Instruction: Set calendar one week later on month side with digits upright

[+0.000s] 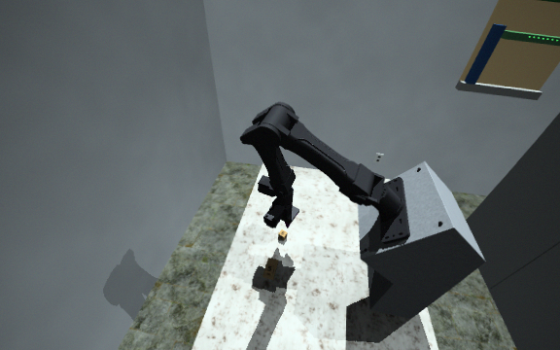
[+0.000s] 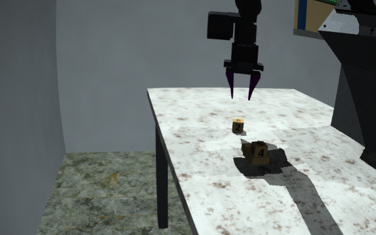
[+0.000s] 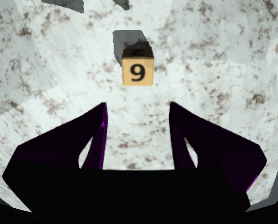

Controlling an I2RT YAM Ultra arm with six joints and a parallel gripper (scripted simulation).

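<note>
Right now my hand is 8 cm above the wooden digit cube.
</note>
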